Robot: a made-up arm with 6 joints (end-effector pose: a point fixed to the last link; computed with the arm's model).
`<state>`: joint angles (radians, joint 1 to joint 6).
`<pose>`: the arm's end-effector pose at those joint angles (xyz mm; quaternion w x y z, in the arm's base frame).
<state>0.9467 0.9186 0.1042 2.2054 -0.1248 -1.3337</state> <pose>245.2 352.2 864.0 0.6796 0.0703 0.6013 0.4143</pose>
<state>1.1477 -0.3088 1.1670 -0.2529 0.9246 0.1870</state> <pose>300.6 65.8 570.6 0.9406 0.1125 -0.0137 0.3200</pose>
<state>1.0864 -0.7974 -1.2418 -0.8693 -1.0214 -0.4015</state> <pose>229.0 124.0 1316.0 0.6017 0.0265 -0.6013 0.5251</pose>
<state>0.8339 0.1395 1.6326 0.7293 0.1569 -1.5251</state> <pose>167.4 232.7 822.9 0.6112 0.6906 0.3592 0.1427</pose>
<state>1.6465 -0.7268 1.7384 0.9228 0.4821 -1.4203</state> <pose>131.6 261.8 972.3 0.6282 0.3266 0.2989 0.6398</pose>
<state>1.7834 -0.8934 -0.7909 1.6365 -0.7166 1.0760</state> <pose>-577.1 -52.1 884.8 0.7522 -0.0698 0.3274 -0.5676</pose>
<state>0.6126 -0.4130 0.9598 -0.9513 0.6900 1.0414</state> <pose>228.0 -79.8 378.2 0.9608 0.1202 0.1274 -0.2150</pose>
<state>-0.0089 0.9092 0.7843 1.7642 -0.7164 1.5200</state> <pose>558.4 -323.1 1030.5 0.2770 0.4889 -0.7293 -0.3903</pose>
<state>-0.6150 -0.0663 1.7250 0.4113 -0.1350 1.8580</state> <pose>-393.5 -42.0 1132.7 0.0515 0.1980 0.8984 0.3886</pose>
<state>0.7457 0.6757 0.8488 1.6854 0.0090 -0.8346</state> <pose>140.2 222.0 774.7 0.5304 0.1885 0.6787 0.4717</pose>
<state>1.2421 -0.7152 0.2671 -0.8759 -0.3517 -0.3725</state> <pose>349.4 168.4 952.0 0.7630 0.3685 -0.3390 0.4087</pose>
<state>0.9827 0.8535 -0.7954 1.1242 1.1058 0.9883</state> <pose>399.7 -387.8 955.9 0.8354 -0.5140 0.1901 0.0415</pose>
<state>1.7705 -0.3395 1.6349 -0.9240 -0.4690 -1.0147</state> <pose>-87.9 68.3 790.4 0.6875 0.6588 0.2795 0.1230</pose>
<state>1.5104 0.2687 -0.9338 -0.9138 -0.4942 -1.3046</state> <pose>181.5 70.8 1101.4 0.1618 0.6807 -0.5832 0.4128</pose>
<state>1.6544 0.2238 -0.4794 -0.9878 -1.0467 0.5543</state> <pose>-6.2 259.4 550.4 0.7148 0.2302 0.2809 0.5976</pose>
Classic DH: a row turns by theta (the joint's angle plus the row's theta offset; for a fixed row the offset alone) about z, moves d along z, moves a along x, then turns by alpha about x. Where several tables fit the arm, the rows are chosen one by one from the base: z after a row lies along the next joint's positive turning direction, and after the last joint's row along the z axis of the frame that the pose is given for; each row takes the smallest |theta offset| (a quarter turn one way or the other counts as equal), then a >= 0, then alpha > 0; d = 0 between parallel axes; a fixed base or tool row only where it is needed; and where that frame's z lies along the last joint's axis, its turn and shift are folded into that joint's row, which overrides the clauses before.
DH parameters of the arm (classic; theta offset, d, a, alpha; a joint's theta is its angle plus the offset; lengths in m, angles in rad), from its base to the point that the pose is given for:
base (fixed): 0.1433 1.1349 0.0411 0.2138
joint 1: 1.4307 -0.1001 0.1566 1.5405
joint 2: -1.4788 0.2187 0.0011 -0.4343
joint 3: -0.3326 -0.0187 0.0773 -1.1577
joint 4: 0.5211 -0.1689 -0.0522 -2.0136
joint 5: 0.1633 0.4316 0.2127 2.2353
joint 6: 1.3919 0.0272 -0.2109 -1.9863
tool (fixed): 2.6675 -0.2442 0 0

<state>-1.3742 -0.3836 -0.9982 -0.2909 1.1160 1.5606</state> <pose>-293.5 24.2 1661.2 0.0070 0.7011 -0.0569 0.7108</pose>
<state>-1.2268 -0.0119 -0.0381 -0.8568 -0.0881 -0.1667</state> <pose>-111.8 -260.8 698.8 0.6291 -0.0664 -0.3534 -0.6892</pose>
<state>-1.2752 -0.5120 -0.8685 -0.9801 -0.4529 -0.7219</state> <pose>8.6 -269.1 1230.3 0.7947 -0.4346 -0.3860 -0.1748</pose>
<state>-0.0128 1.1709 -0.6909 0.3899 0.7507 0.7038</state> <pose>-87.7 -169.5 516.4 0.8755 0.0268 0.3091 -0.3705</pose>
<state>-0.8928 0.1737 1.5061 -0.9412 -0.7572 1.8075</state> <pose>51.6 635.6 1228.3 0.2448 0.7882 0.4979 0.2663</pose>
